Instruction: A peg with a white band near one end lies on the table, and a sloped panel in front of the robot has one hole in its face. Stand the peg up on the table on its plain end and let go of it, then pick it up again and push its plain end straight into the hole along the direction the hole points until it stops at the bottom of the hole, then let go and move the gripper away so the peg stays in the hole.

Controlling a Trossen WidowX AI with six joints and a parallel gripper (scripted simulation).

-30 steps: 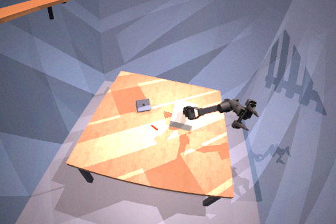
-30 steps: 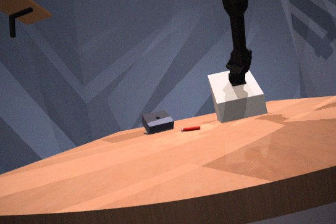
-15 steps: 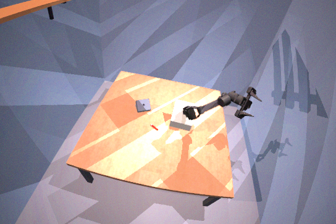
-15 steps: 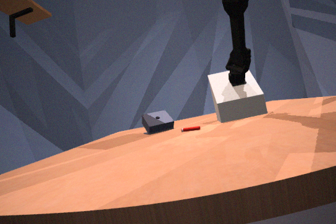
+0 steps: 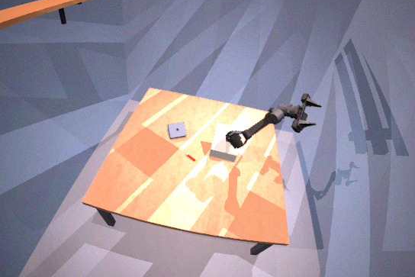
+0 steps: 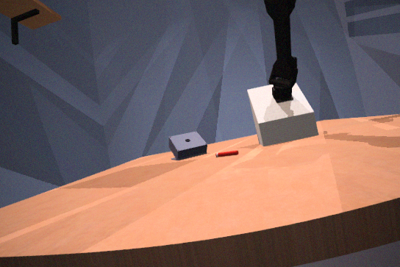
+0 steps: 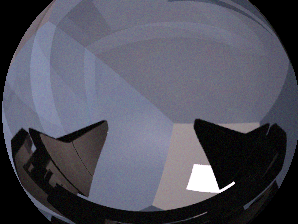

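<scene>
Right now my gripper tip is 570 mm short of the red peg, 180 mm to the left of it and 720 mm above it. Round my gripper tip: blue-grey sloped panel (720 mm ahead, 360 mm to the right, 680 mm below).
</scene>
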